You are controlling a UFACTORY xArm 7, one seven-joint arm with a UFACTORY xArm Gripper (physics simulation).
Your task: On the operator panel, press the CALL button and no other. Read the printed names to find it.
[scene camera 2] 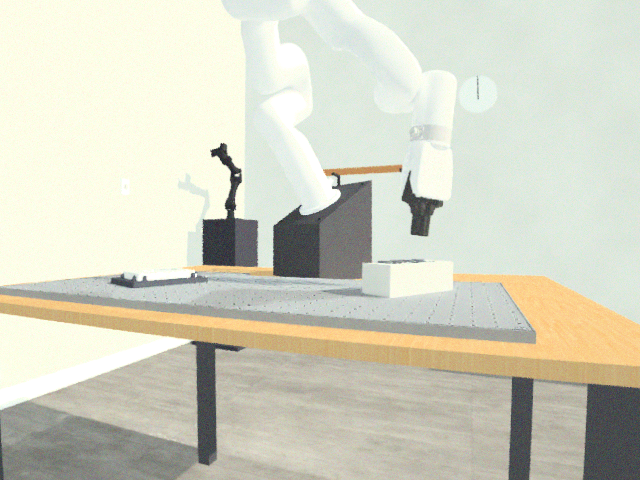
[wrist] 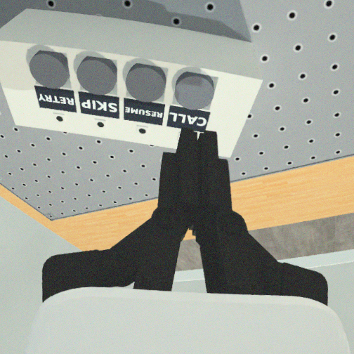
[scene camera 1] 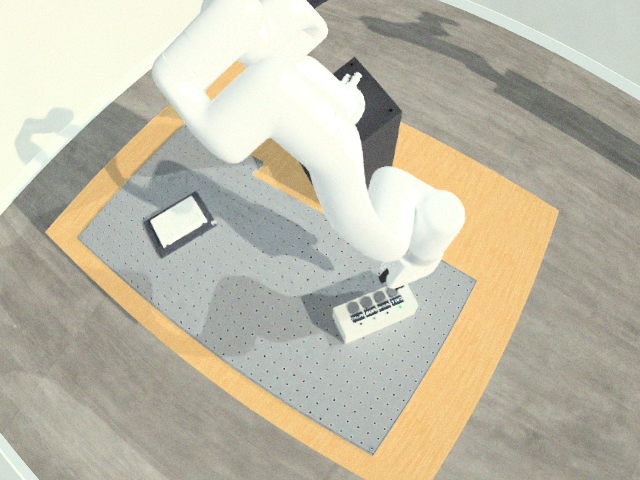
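Seen in the pictures: gripper, between the fingertips: (scene camera 2: 419, 235) (scene camera 1: 396, 282); arm's base, origin of its link: (scene camera 2: 320, 203) (scene camera 1: 340, 108).
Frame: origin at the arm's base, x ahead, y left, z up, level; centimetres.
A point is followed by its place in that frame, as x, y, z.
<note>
The operator panel (scene camera 1: 379, 326) @(32.3, 33.5, -17.0) (scene camera 2: 421, 280) @(32.4, 33.4, -17.0) (wrist: 235, 100) is a white box with a row of grey round buttons and printed names. In the wrist view the CALL button (wrist: 194, 90) is at the right end, then RESUME (wrist: 145, 82), SKIP (wrist: 97, 75) and RETRY (wrist: 49, 69) to the left. In scene camera 1 a small green light (scene camera 1: 400, 306) @(27.2, 34.9, -13.9) glows by the CALL label; the other lights are dark. My gripper (scene camera 2: 420, 235) @(25.3, 31.7, -9.2) (wrist: 192, 147) is shut and empty, above the panel and apart from it. Its fingers hide the CALL light in the wrist view.
A dark tray (scene camera 1: 162, 252) @(47.7, -17.6, -18.2) (scene camera 2: 135, 283) @(48.4, -17.0, -18.4) with a white plate-like piece (scene camera 1: 179, 222) @(39.4, -19.1, -16.9) (scene camera 2: 155, 274) @(43.3, -17.2, -17.1) lies across the grey perforated board (scene camera 1: 320, 382) @(49.0, 30.5, -19.3) (scene camera 2: 289, 311) @(55.9, 20.3, -19.3). The arm's dark pedestal (scene camera 1: 381, 149) @(1.1, 12.3, -5.0) (scene camera 2: 345, 237) @(6.0, 9.7, -9.6) stands behind the board. A small black arm (scene camera 2: 234, 186) stands on a box in the background.
</note>
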